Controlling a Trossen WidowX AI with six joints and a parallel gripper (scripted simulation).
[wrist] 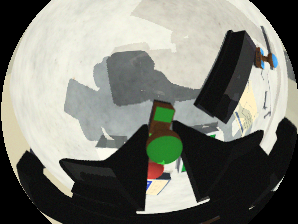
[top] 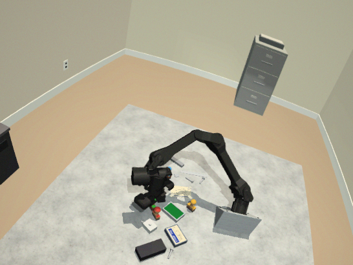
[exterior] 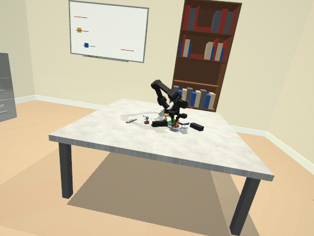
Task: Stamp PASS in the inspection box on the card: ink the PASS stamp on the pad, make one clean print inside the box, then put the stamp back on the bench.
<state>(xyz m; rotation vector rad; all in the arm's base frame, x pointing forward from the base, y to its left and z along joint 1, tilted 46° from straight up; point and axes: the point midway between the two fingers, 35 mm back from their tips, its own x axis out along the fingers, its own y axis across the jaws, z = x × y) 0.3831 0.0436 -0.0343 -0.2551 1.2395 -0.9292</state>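
My gripper tip is now 30 mm to the right of the red-knob stamp, 30 mm past it and 20 mm above it. Also, from my gripper tip: long black block: 120 mm to the right, 20 mm below; green ink pad: 100 mm behind, 30 mm below, 20 mm to the right; green-knob stamp: right at my gripper tip.
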